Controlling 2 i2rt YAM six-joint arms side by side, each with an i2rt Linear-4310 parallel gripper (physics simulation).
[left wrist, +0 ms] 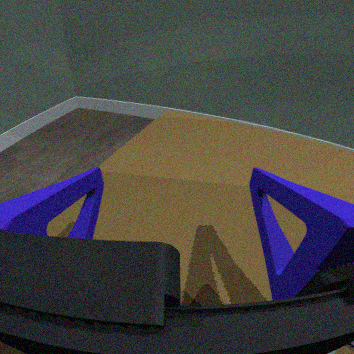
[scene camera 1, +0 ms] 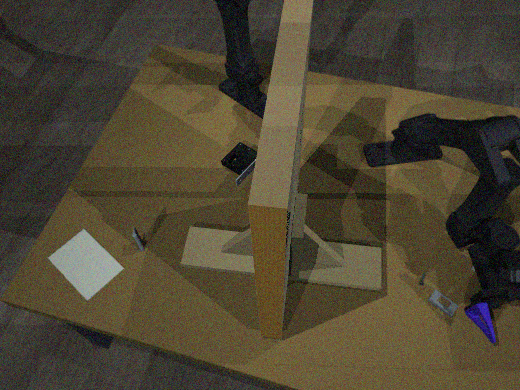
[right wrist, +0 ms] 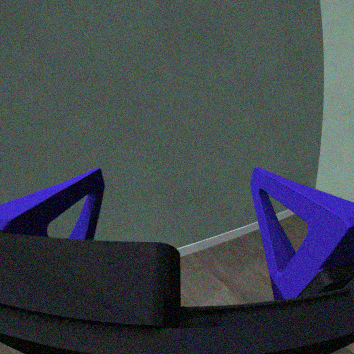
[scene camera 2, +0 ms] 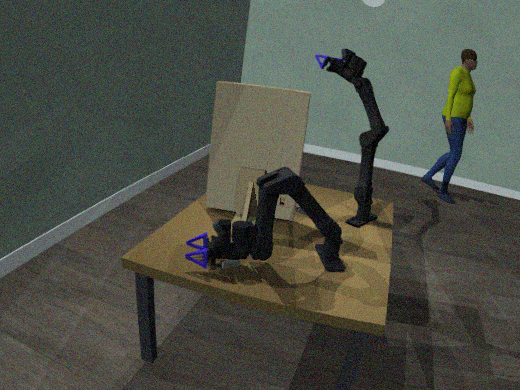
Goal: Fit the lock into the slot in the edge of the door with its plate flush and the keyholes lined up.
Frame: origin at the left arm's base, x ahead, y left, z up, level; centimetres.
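Seen in the pictures: left gripper, fingertip midpoint: (left wrist: 176,175) (scene camera 1: 517,339) (scene camera 2: 185,249); right gripper, fingertip midpoint: (right wrist: 176,175) (scene camera 2: 321,56); left arm's base, origin of the base link: (scene camera 1: 402,152) (scene camera 2: 329,258); right arm's base, origin of the base link: (scene camera 1: 249,97) (scene camera 2: 361,220).
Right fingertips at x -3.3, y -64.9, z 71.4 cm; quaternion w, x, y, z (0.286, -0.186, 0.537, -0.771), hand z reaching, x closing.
Offsets run from my right fingertips to a thing's top centre. "spot": to the spot under its first point.
The door @(dx +29.7, dy +27.8, dz -15.3 cm) (scene camera 1: 280,125) (scene camera 2: 257,125) stands upright in a stand on the table. A dark keyhole (scene camera 2: 282,201) shows low on its face. The lock @(dx +0.0, dy +21.7, dz -68.8 cm) (scene camera 1: 239,158), a black case with a thin grey plate, lies on the table left of the door, partly hidden by it. The slot does not show clearly. My left gripper (scene camera 1: 493,340) (scene camera 2: 188,250) (left wrist: 176,175) is open and empty, low over the table, beside a grey plate with a hole @(dx +45.1, dy +61.6, dz -70.4 cm) (scene camera 1: 436,298). My right gripper (scene camera 2: 318,59) (right wrist: 176,175) is open and empty, high above the table, higher than the door's top.
The stand's feet (scene camera 1: 212,257) (scene camera 1: 362,270) reach out on both sides of the door. A white square @(spot: dx +24.9, dy -18.1, dz -71.3 cm) (scene camera 1: 86,265) and a small dark piece @(dx +21.6, dy -5.0, dz -63.8 cm) (scene camera 1: 139,240) lie at the left. A small pin @(dx +39.2, dy +58.9, dz -70.4 cm) (scene camera 1: 423,278) and a grey block @(dx +40.4, dy +73.1, dz -69.2 cm) (scene camera 2: 231,263) lie near my left gripper. A person (scene camera 2: 457,100) is behind the table.
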